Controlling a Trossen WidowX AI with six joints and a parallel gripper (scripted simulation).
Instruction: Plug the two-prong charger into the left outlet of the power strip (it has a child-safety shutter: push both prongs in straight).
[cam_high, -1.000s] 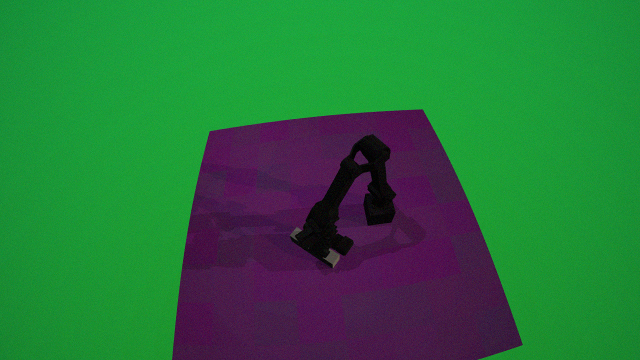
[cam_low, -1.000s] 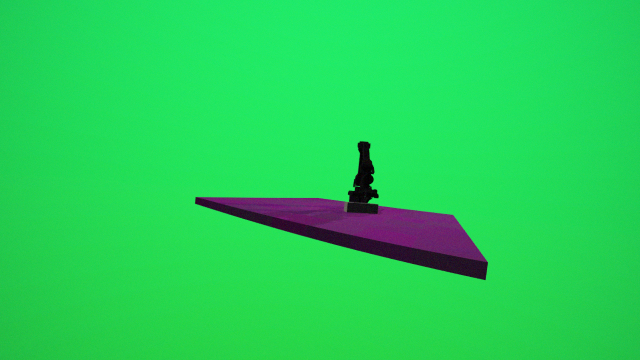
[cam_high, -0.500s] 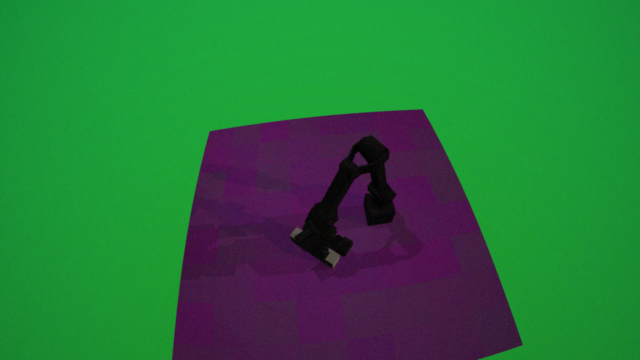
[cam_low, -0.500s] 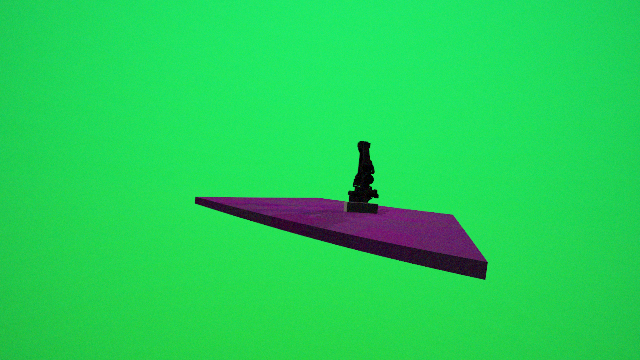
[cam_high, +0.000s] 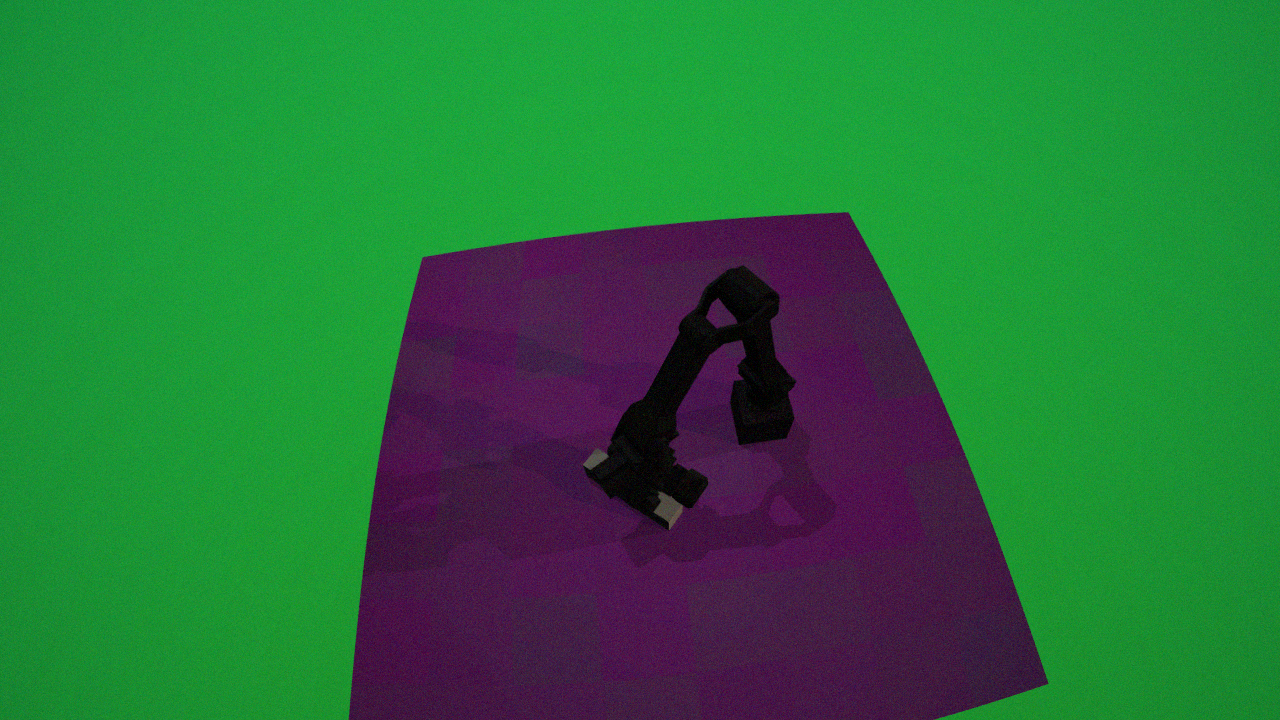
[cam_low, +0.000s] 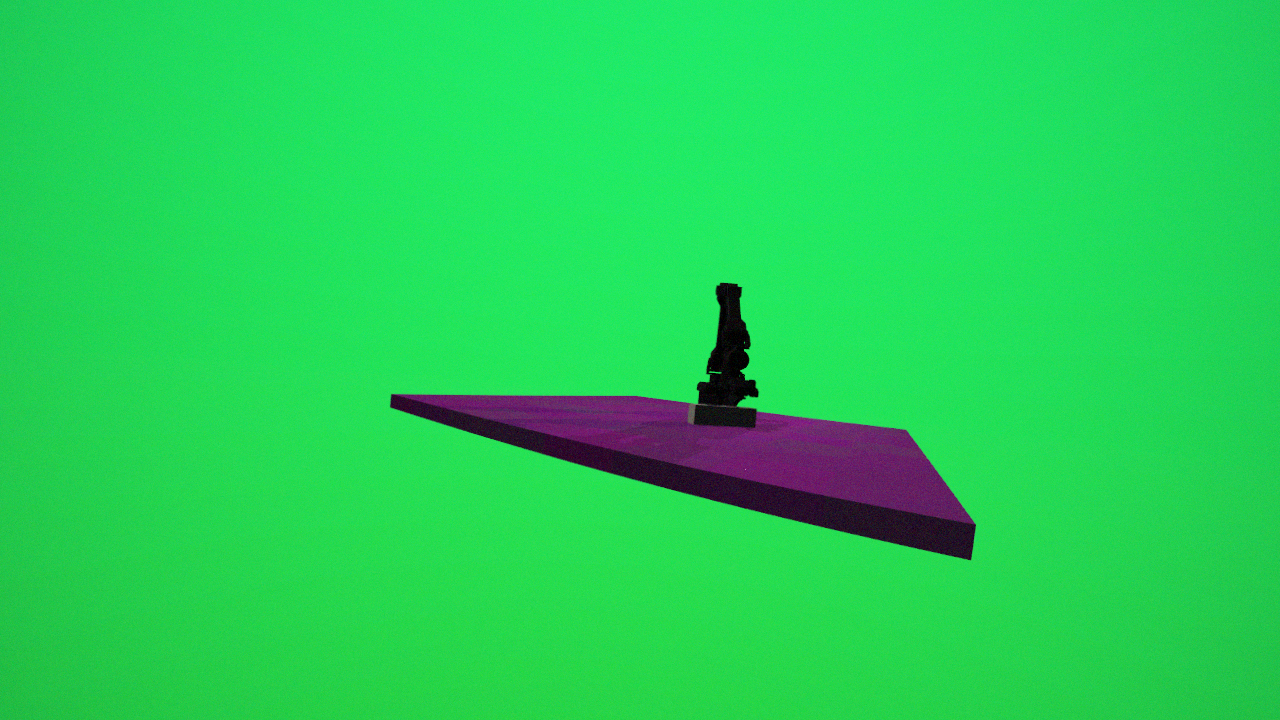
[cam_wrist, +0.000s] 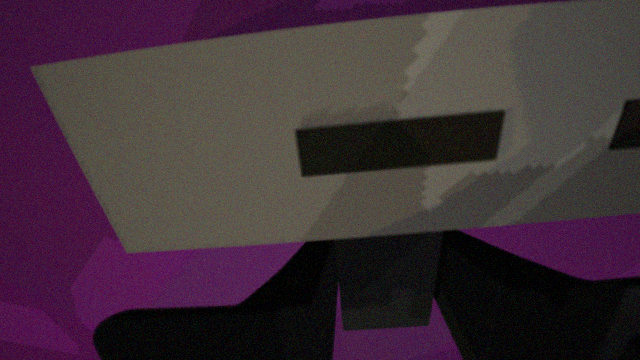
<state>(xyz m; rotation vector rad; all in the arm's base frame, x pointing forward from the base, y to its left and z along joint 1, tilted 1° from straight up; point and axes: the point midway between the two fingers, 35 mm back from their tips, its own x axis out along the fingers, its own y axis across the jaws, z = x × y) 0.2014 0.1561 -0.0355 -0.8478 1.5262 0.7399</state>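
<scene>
Now: the two-prong charger 20 mm to the left of my gripper tip, 10 mm ahead of it and 10 mm above it.
</scene>
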